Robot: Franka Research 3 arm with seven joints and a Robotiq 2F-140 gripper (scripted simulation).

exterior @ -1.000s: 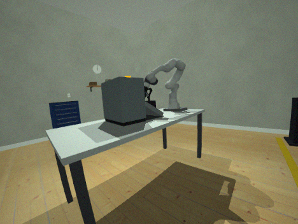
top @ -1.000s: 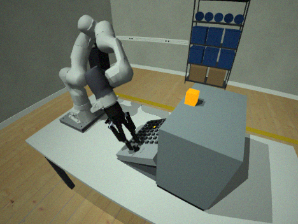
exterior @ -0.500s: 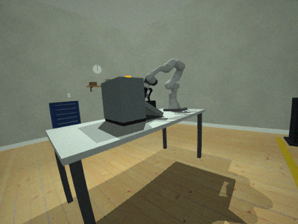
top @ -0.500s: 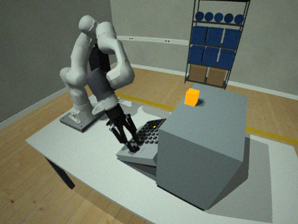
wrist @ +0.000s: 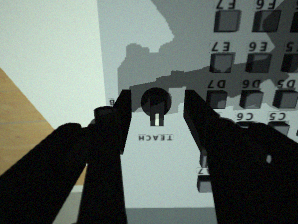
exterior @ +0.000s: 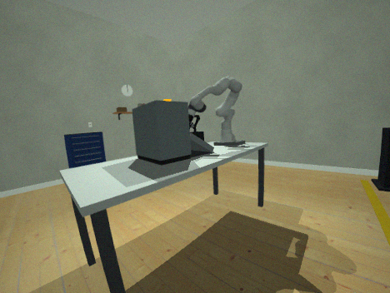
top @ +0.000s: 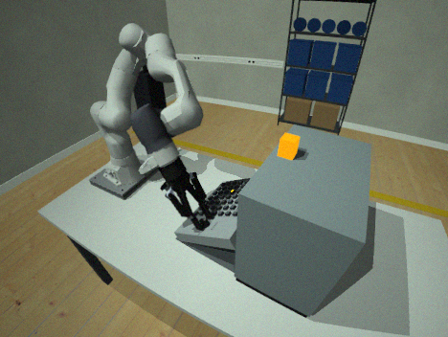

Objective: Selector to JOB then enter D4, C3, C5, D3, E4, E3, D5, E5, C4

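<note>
Now: the selector knob 2 cm ahead of my hand and 2 cm below it. From my hand the other things lie so: key 6 cm ahead, 15 cm to the left, 1 cm below.
</note>
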